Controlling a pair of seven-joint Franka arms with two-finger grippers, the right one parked.
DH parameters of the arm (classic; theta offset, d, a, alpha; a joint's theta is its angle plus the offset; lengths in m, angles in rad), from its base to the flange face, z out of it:
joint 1: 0 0.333 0 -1.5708
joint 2: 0 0 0 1.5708
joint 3: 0 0.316 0.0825 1.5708
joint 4: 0 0 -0.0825 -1.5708
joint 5: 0 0.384 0 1.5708
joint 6: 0 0 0.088 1.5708
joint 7: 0 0.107 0 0
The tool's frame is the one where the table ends.
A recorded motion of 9 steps. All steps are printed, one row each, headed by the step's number.
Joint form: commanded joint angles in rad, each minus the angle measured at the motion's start. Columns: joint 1, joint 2, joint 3, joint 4, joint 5, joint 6, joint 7.
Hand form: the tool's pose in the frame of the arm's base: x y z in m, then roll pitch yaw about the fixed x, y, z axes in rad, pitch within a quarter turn. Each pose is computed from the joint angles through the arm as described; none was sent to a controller.
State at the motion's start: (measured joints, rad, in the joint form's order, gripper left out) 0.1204 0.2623 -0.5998 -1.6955 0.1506 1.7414 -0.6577
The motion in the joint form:
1: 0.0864 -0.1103 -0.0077 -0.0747 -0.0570 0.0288 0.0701
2: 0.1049 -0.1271 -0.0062 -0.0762 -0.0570 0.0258 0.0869
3: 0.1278 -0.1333 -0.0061 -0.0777 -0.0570 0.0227 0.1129
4: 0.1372 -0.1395 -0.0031 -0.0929 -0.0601 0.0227 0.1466
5: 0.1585 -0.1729 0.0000 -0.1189 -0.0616 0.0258 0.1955
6: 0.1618 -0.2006 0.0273 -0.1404 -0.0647 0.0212 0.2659
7: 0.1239 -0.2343 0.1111 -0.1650 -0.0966 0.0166 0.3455
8: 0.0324 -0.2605 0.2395 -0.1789 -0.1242 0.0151 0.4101
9: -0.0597 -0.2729 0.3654 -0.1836 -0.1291 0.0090 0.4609
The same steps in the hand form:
1: 0.5483 -0.2066 0.4740 -3.0708 0.1018 0.1663
2: 0.5494 -0.1960 0.4813 -3.0690 0.0900 0.1696
3: 0.5523 -0.1834 0.4834 -3.0685 0.0896 0.1668
4: 0.5512 -0.1768 0.4792 -3.0659 0.1007 0.1458
5: 0.5467 -0.1644 0.4835 -3.0568 0.0927 0.1214
6: 0.5436 -0.1486 0.4858 -3.0488 0.0972 0.0831
7: 0.5399 -0.1275 0.4893 -3.0657 0.1093 0.0578
8: 0.5374 -0.1106 0.4954 -3.0882 0.1099 0.0366
9: 0.5373 -0.0927 0.4993 -3.0956 0.1116 0.0207

